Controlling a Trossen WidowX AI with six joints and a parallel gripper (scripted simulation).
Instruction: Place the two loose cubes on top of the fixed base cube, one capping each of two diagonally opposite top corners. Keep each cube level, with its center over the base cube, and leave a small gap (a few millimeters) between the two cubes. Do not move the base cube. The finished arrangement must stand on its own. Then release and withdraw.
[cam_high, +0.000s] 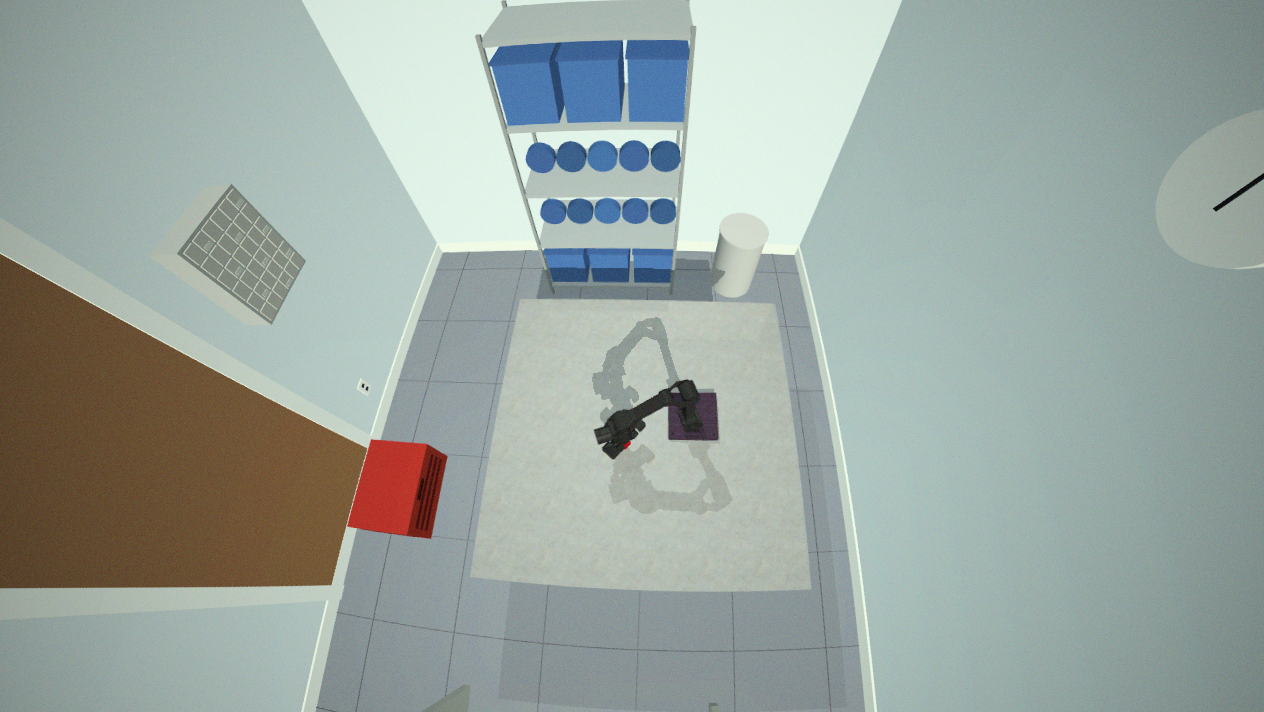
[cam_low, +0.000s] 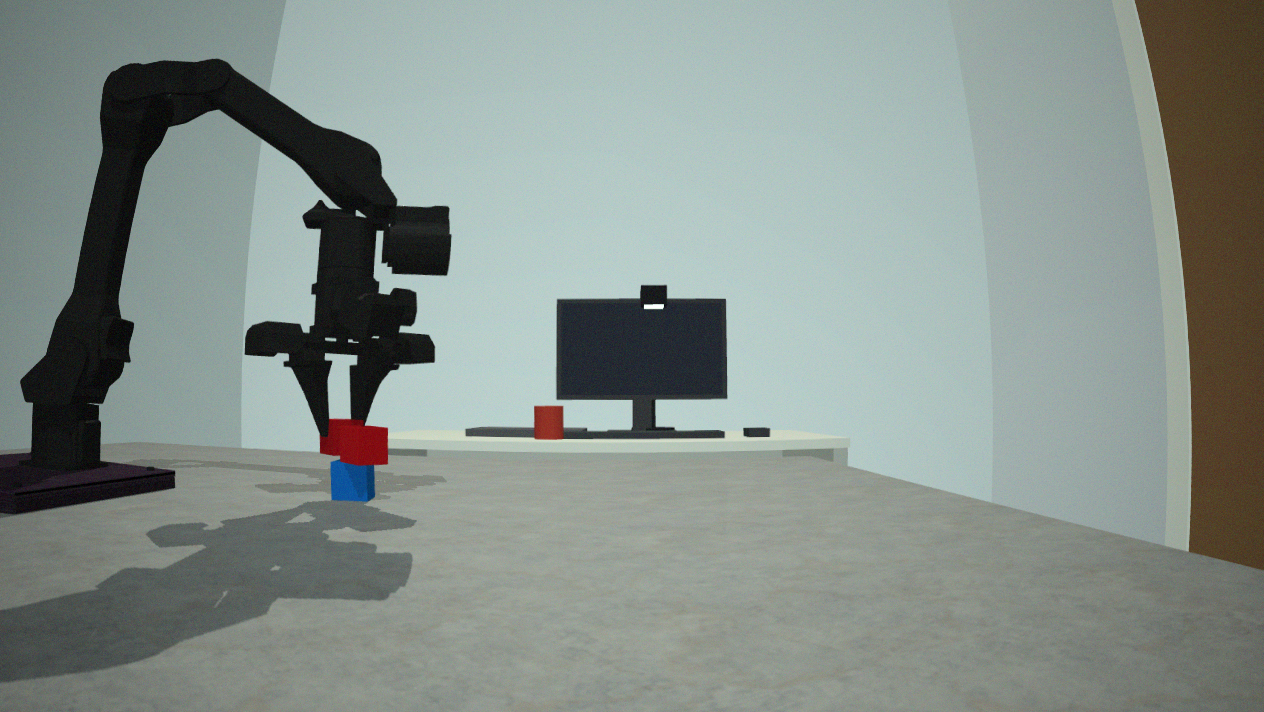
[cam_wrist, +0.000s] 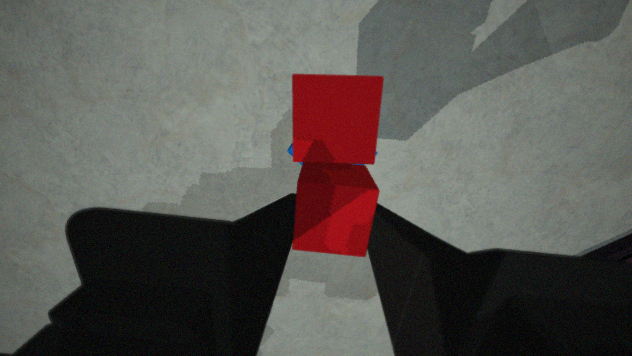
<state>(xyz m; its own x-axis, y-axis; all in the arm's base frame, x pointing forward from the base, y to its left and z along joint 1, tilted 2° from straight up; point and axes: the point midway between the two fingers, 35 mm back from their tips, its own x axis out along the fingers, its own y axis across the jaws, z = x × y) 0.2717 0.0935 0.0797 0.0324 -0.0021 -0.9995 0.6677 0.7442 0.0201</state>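
My gripper tip is now 30 mm short of the red cube, 20 mm to the left of it and 10 mm above it. Also, from my gripper tip: blue cube (20 mm ahead, 10 mm to the right, 40 mm below).
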